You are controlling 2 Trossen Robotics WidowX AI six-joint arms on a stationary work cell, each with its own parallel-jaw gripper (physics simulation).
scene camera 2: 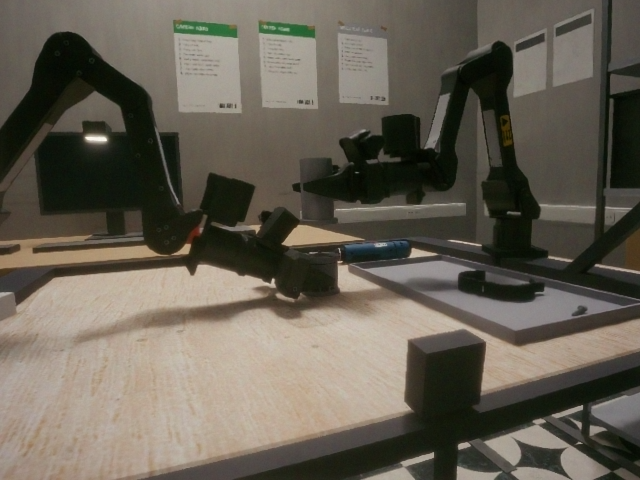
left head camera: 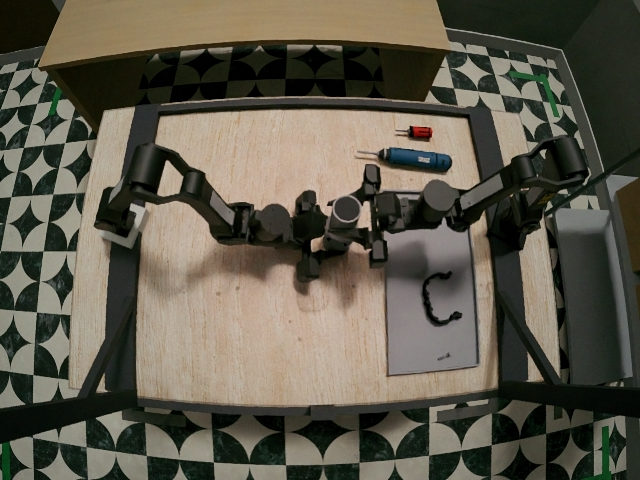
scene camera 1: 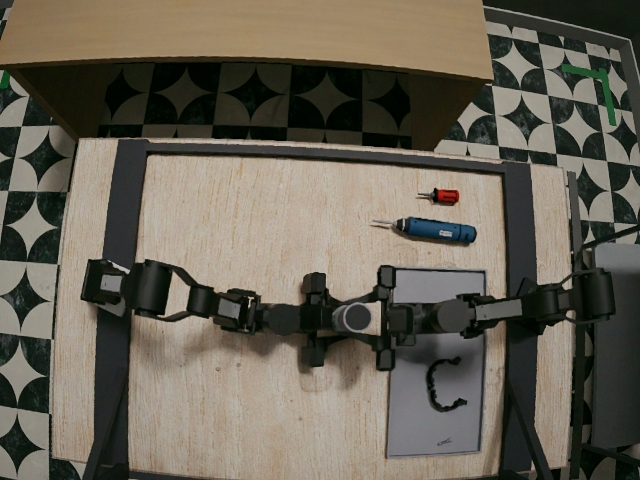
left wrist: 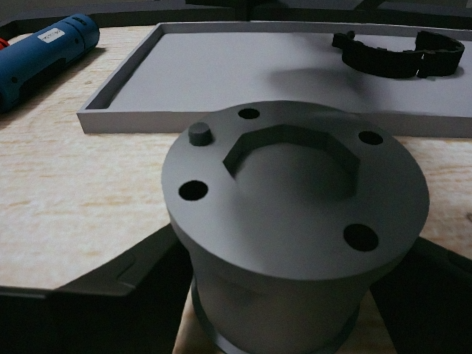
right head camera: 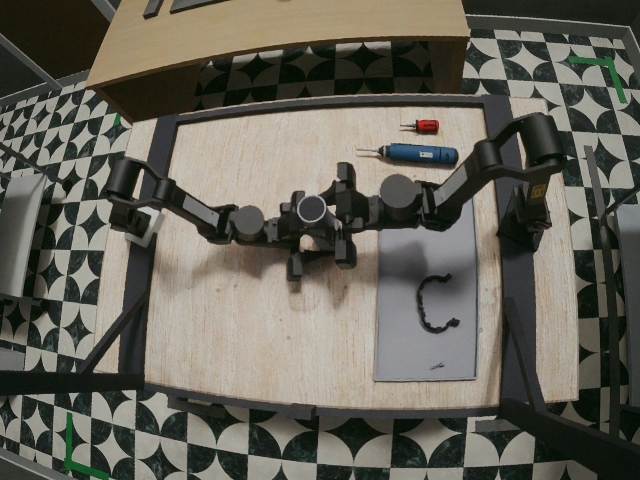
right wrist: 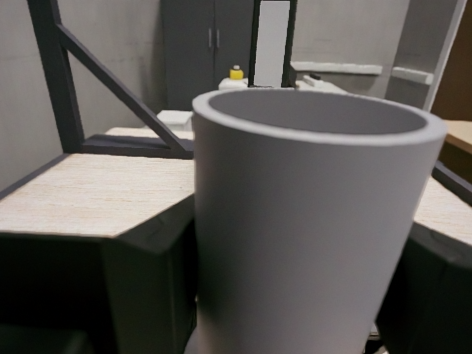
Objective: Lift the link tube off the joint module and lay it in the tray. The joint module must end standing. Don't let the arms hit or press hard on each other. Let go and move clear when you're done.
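Frame: origin at the left arm's base, x ahead, y left, z up, level; centimetres.
Seen in the pictures: left gripper, fingertip midpoint: (scene camera 2: pixel 327 278) (left wrist: pixel 276 224); right gripper, fingertip midpoint: (scene camera 2: pixel 297 187) (left head camera: pixel 327 217) (scene camera 1: pixel 337 318) (right head camera: pixel 299 217); left arm's base at its link origin: (left head camera: pixel 121 221) (right head camera: pixel 139 223); right arm's base at its link origin: (scene camera 2: pixel 512 247) (left head camera: pixel 512 223) (right head camera: pixel 525 221).
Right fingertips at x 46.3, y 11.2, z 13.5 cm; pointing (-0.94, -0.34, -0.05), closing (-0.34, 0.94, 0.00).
Offsets run from my right fingertips to a thing's middle. "spot": to the spot under its first point.
The grey link tube @[dy +1.1, dx +2.9, dz -0.9 cm] (left head camera: pixel 345 221) (right head camera: pixel 312 214) (scene camera 1: pixel 354 319) (scene camera 2: pixel 315 170) (right wrist: pixel 300 200) is upright in the air, apart from the joint module, with a visible gap below it in scene camera 2. My right gripper (scene camera 2: pixel 316 188) (right wrist: pixel 275 201) is shut on the tube, one finger on each side. The dark grey joint module @[dy +1.1, dx +3.0, dz -13.6 cm] (left head camera: pixel 336 243) (scene camera 2: pixel 326 276) (left wrist: pixel 280 240) stands upright on the table, its holed top face uncovered. My left gripper (scene camera 2: pixel 309 276) (left wrist: pixel 276 224) is low, its fingers against both sides of the module. The grey tray @[dy -0.5, dx +26.0, dz -15.9 cm] (left head camera: pixel 433 370) (scene camera 2: pixel 516 333) (left wrist: pixel 135 122) lies at the right.
A black curved band @[spot: dy -6.8, dx +26.2, dz -14.2 cm] (left head camera: pixel 428 304) (scene camera 2: pixel 498 289) (left wrist: pixel 385 62) and a small screw @[dy -16.8, dx +33.9, dz -15.9 cm] (left head camera: pixel 443 356) (scene camera 2: pixel 578 310) lie in the tray. A blue screwdriver @[dy +26.2, dx +12.7, dz -14.8 cm] (left head camera: pixel 418 159) (scene camera 2: pixel 376 250) and a red one @[dy +34.6, dx +13.3, dz -15.3 cm] (left head camera: pixel 421 132) lie behind it. The two grippers are close together, the right one higher.
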